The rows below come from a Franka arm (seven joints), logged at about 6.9 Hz.
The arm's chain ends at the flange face. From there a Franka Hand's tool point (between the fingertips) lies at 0.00 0.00 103.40 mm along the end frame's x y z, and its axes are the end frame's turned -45 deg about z.
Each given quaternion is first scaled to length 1.
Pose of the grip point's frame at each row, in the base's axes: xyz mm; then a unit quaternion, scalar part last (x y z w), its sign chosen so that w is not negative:
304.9, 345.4, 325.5, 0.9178, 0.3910, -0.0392, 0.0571
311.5, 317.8, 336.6, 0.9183, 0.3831, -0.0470, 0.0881
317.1, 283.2, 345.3, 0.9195, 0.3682, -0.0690, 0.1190
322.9, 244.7, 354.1, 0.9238, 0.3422, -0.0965, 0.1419
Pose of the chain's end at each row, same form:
307.7, 359.4, 427.9, 0.9975, 0.0100, -0.0144, 0.0678
313.4, 338.3, 437.9, 0.9950, 0.0025, -0.0097, 0.0994
321.2, 311.1, 444.8, 0.9904, -0.0117, -0.0182, 0.1363
331.3, 278.6, 451.4, 0.9845, -0.0374, -0.0349, 0.1680

